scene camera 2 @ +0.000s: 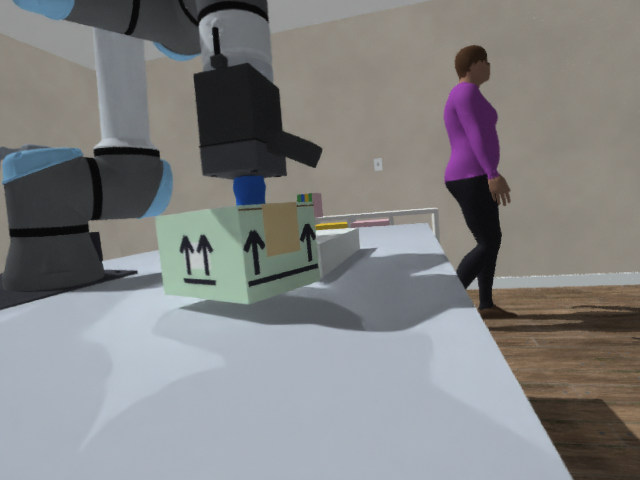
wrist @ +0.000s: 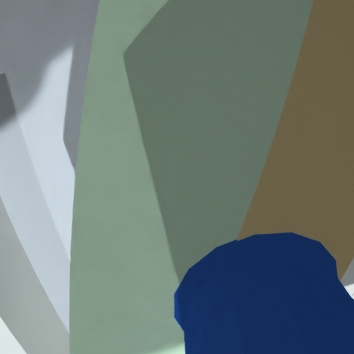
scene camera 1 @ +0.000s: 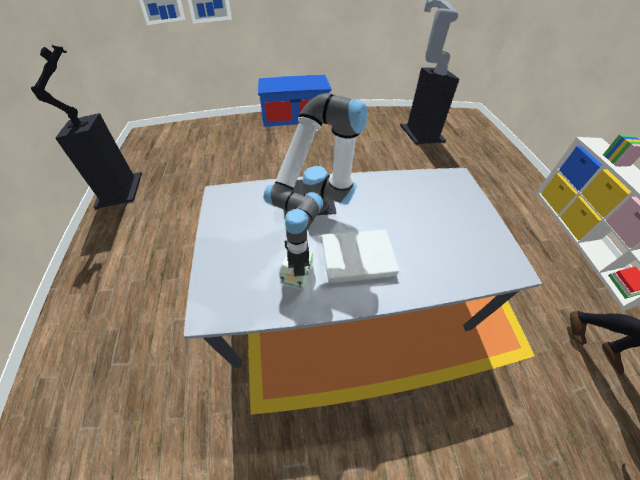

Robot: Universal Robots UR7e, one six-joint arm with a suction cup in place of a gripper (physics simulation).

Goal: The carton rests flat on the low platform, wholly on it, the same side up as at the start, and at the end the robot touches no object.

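Places are measured from the arm's base along level axes (x ahead, y right, z down), in metres.
Where they show: arm's base, link origin: [scene camera 2: 56,280].
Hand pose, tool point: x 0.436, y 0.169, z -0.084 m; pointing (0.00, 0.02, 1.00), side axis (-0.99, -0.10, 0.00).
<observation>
Things, the pixels of their centre, and the offset from my tool point. Level surfaces: height alone.
- pale green carton, body centre: [scene camera 2: 237,248] [scene camera 1: 296,267] dx -0.019, dy +0.005, dz +0.032 m
- low white platform, body centre: [scene camera 2: 283,250] [scene camera 1: 358,255] dx -0.047, dy -0.293, dz +0.069 m
- grey table, surface height: dz +0.093 m
The pale green carton [scene camera 1: 290,280] [scene camera 2: 227,258] [wrist: 110,200] hangs a little above the table, left of the platform in the scene camera 1 view. Its printed arrows point up, and it looks slightly tilted. A gap to its shadow shows below it in the scene camera 2 view. My gripper [scene camera 2: 249,191] [wrist: 265,300], a blue suction cup, is pressed on the carton's top face and holds it. The low white platform [scene camera 1: 374,248] [scene camera 2: 341,250] lies beside the carton, with an arm shadow across it. The carton hides part of the platform in the scene camera 2 view.
The grey table [scene camera 1: 439,222] [scene camera 2: 258,403] carries the arm's base [scene camera 2: 51,258] behind the carton. A person [scene camera 2: 470,134] stands beyond the table; the legs show at the right in the scene camera 1 view. A shelf unit with coloured bins stands at the right.
</observation>
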